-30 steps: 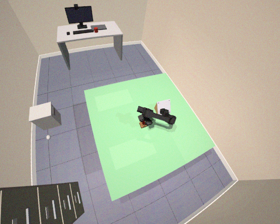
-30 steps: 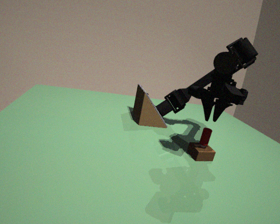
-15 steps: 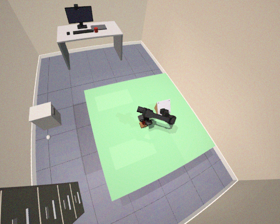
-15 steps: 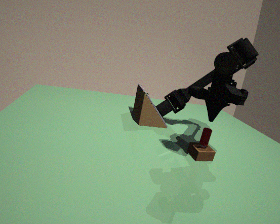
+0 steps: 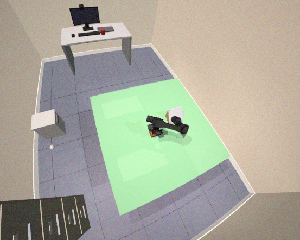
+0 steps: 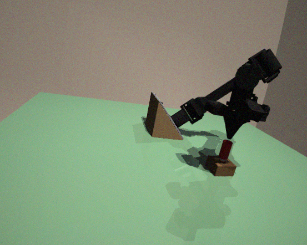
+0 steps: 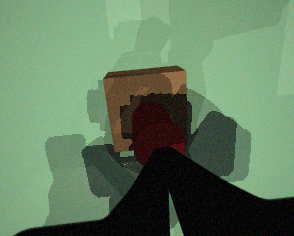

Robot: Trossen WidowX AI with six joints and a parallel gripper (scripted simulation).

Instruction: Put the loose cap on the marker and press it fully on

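My gripper tip is 40 mm above the red cap. From my gripper tip the other things lie so: red marker 40 mm below.
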